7 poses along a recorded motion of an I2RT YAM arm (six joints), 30 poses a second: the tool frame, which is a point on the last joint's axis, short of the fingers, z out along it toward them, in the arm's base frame.
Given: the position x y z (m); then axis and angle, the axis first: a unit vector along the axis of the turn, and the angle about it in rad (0 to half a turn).
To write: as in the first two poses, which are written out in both.
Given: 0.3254, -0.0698, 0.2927, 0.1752, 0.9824, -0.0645, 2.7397
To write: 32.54, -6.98, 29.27, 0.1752, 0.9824, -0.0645, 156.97
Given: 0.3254, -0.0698, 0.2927, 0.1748, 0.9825, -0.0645, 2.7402
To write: 32.54, -6.98, 29.27, 0.1748, 0.9825, -0.0645, 157.00
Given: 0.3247, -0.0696, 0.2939, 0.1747, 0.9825, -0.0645, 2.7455
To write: 32.47, -6.96, 29.39, 0.1747, 0.9825, -0.0645, 157.31
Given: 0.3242, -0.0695, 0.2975, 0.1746, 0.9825, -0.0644, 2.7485
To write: 32.42, -6.95, 29.75, 0.1746, 0.9825, -0.0644, 157.48
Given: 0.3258, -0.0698, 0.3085, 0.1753, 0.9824, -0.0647, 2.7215
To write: 32.58, -6.98, 30.85, 0.1753, 0.9824, -0.0647, 155.93
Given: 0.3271, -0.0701, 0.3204, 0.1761, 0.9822, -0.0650, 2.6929
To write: 32.71, -7.01, 32.04, 0.1761, 0.9822, -0.0650, 154.29
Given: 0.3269, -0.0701, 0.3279, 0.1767, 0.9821, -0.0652, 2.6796
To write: 32.69, -7.01, 32.79, 0.1767, 0.9821, -0.0652, 153.53
